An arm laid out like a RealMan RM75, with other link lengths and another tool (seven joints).
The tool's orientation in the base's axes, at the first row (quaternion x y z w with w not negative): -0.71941 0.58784 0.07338 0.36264
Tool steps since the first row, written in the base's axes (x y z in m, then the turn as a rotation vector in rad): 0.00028 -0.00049 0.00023 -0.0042 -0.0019 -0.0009; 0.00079 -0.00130 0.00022 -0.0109 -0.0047 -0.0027; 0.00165 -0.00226 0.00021 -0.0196 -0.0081 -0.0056; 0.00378 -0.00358 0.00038 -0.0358 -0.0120 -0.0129; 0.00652 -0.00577 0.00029 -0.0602 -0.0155 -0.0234; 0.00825 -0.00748 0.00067 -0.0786 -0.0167 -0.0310; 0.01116 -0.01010 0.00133 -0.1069 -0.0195 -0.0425; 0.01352 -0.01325 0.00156 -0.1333 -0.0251 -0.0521; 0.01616 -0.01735 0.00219 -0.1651 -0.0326 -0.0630
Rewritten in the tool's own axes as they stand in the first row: 0.00035 -0.00033 -0.00038 0.0007 0.0043 -0.0018; 0.00115 -0.00075 -0.00070 0.0019 0.0112 -0.0044; 0.00217 -0.00147 -0.00100 0.0036 0.0204 -0.0071; 0.00376 -0.00340 -0.00124 0.0057 0.0384 -0.0094; 0.00636 -0.00572 -0.00163 0.0068 0.0650 -0.0117; 0.00803 -0.00737 -0.00239 0.0063 0.0849 -0.0129; 0.01062 -0.01015 -0.00353 0.0062 0.1155 -0.0153; 0.01370 -0.01223 -0.00485 0.0079 0.1437 -0.0202; 0.01740 -0.01469 -0.00696 0.0101 0.1774 -0.0270
